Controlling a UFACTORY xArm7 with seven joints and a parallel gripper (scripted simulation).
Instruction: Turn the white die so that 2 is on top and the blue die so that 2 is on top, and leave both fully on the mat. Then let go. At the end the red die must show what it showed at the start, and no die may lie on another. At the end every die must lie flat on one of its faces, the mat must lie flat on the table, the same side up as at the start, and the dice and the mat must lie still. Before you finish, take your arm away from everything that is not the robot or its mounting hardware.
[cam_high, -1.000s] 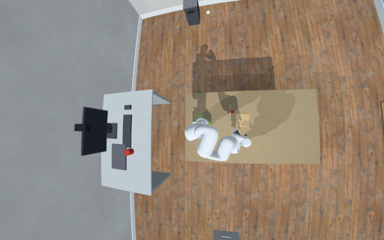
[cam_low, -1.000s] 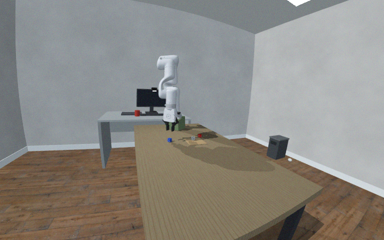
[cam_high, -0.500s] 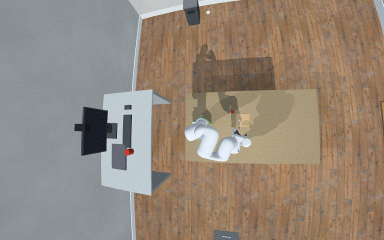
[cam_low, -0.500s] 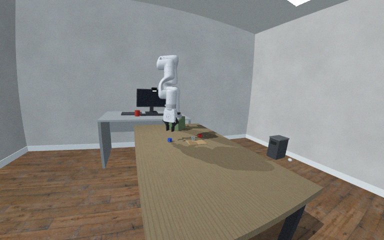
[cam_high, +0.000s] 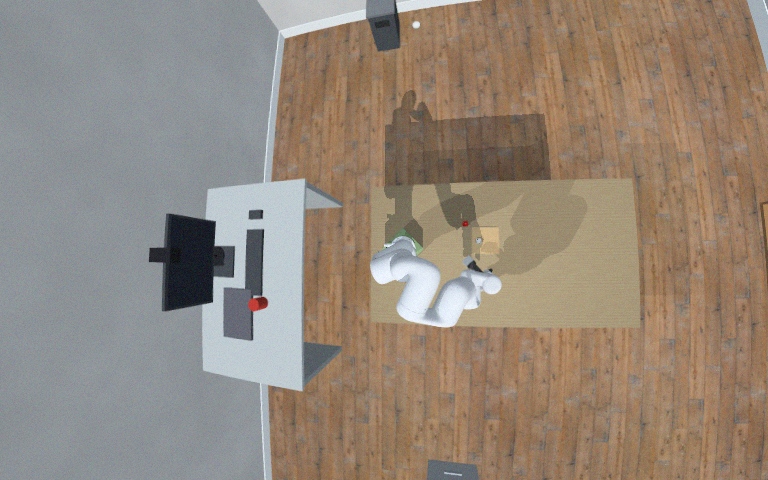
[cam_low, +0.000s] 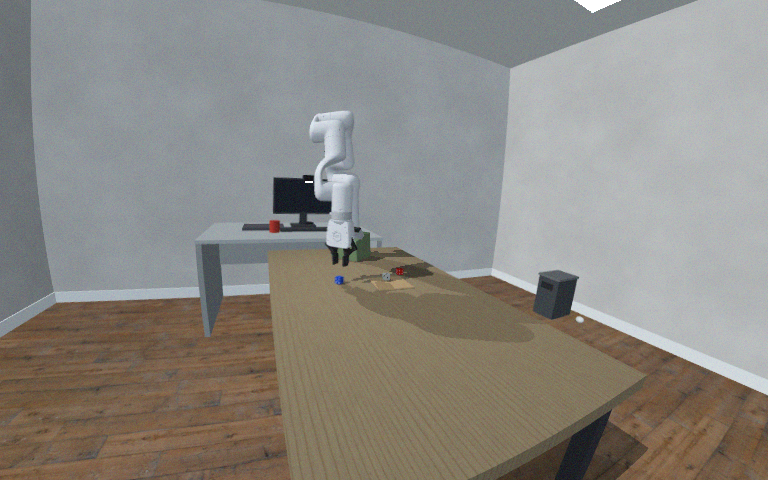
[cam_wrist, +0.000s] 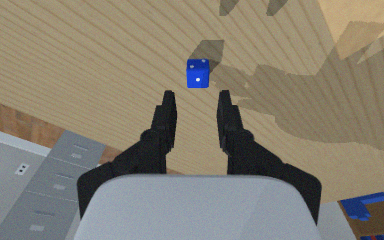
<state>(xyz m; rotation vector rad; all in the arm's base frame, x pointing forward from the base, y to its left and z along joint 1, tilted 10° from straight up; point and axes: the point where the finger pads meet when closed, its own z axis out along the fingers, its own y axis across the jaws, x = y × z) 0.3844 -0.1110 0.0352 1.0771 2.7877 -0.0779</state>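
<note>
Right now my hand is 10 mm short of the blue die and 80 mm above it. Also, from my hand: red die: 80 mm behind, 270 mm to the left, 80 mm below; then white die: 190 mm to the left, 70 mm below; then tan mat: 30 mm ahead, 190 mm to the left, 90 mm below.
</note>
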